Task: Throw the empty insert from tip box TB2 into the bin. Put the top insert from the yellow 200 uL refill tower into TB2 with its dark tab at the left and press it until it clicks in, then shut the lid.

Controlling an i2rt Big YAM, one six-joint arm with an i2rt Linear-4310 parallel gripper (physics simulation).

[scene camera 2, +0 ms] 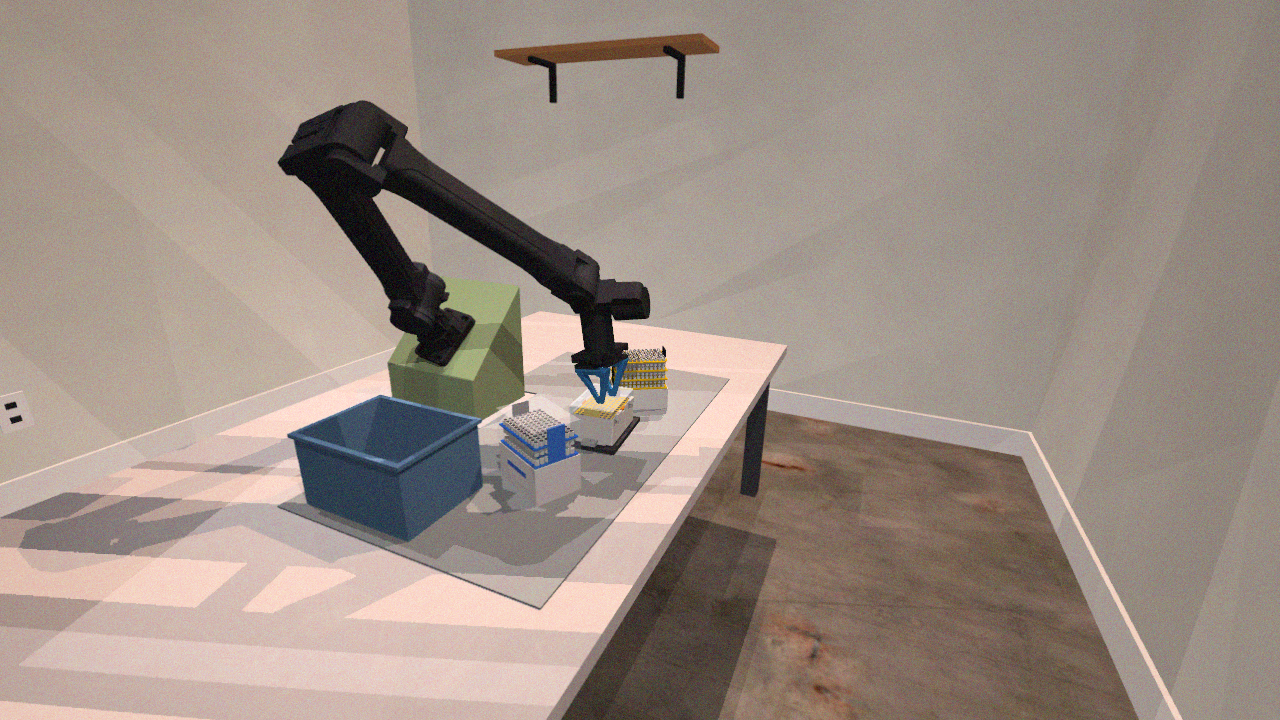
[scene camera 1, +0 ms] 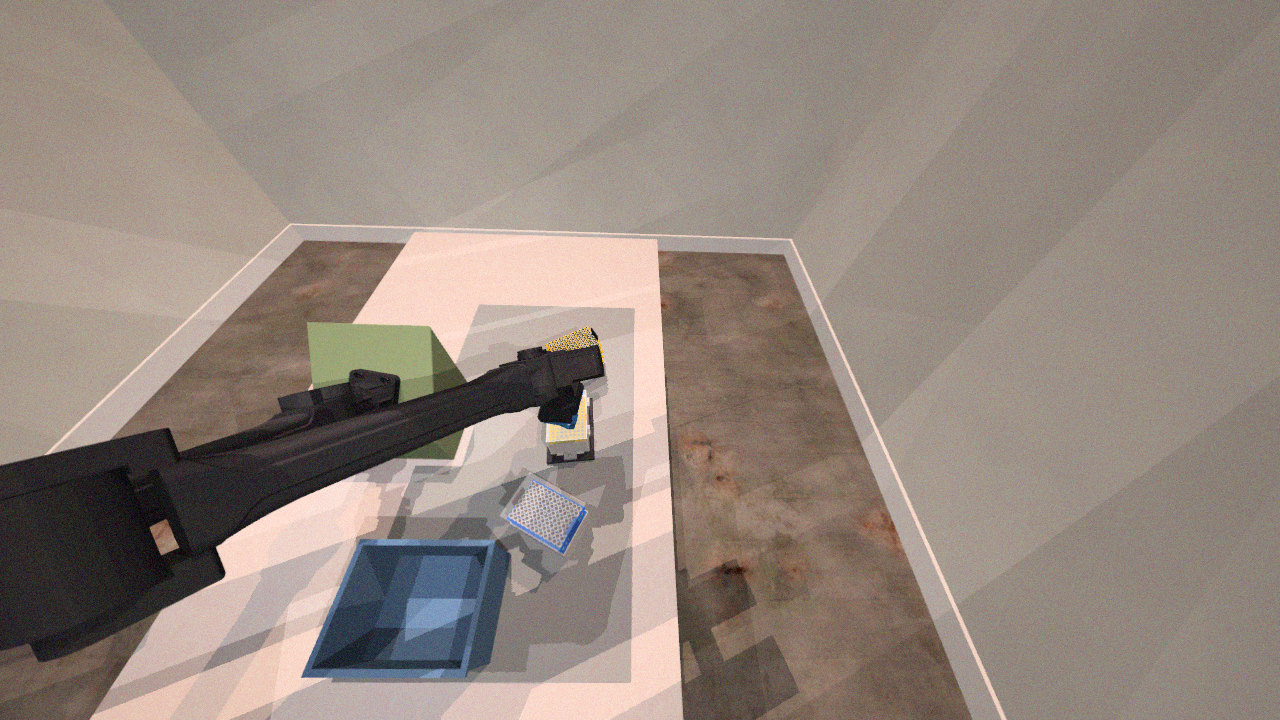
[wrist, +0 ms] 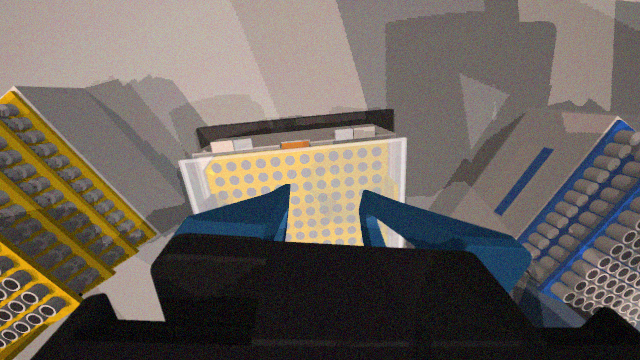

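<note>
My gripper (scene camera 1: 563,421) (scene camera 2: 606,398) (wrist: 325,197) points down with its blue fingers part-way open and nothing between them. Its tips are over the top of tip box TB2 (scene camera 1: 568,450) (scene camera 2: 595,428) (wrist: 325,136); whether they touch it I cannot tell. A yellow insert with grey dots (wrist: 290,175) sits level in the box. A clear lid (wrist: 401,150) appears to lie over it. The yellow refill tower (scene camera 1: 572,342) (scene camera 2: 644,379) (wrist: 65,187) stands behind the box, with a dark tab (scene camera 2: 664,351) at its top. The blue bin (scene camera 1: 494,608) (scene camera 2: 358,483) stands at the front left in scene camera 2.
A blue refill tower (scene camera 1: 546,514) (scene camera 2: 537,456) (wrist: 575,190) stands between TB2 and the bin. TB2 rests in a black holder (scene camera 1: 591,447) (scene camera 2: 619,442) (wrist: 300,121). A green sloped block (scene camera 1: 384,349) (scene camera 2: 487,358) carries the arm's base. A grey mat (scene camera 2: 537,582) lies under the objects.
</note>
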